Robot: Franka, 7 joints.
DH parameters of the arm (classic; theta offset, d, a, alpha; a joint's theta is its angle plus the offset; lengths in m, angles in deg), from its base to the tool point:
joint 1: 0 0.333 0 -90
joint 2: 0 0 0 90
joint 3: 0 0.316 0.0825 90
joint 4: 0 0 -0.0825 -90
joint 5: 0 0.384 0 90
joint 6: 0 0 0.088 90
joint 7: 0 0.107 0 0
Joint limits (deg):
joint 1: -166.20..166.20
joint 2: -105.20..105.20
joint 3: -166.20..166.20
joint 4: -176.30..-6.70
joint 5: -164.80..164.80
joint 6: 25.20..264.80
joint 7: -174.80..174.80
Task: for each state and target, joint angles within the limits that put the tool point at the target. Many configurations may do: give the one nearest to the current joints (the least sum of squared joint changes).
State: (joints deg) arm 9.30 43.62 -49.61 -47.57 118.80 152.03 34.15
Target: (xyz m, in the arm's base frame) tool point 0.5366 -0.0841 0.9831
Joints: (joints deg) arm 18.49 24.46 -50.49 -32.06 118.39 153.88 34.15
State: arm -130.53 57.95 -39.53 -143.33 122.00 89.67 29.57
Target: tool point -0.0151 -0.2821 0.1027
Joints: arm -108.69 30.90 -7.41 -161.78 110.08 72.32 29.57
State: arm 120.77 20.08 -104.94 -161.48 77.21 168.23 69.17
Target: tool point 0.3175 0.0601 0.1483
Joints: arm 127.68 -16.19 -115.75 -160.60 75.06 161.56 69.17
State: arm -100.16 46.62 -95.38 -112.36 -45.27 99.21 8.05
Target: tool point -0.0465 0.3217 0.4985
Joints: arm -126.27 47.90 -127.65 -144.88 -45.28 85.08 8.05
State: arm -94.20 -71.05 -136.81 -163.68 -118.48 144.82 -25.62
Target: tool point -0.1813 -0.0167 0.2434
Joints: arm -125.75 -64.06 -136.56 -176.30 -134.87 195.41 -25.62
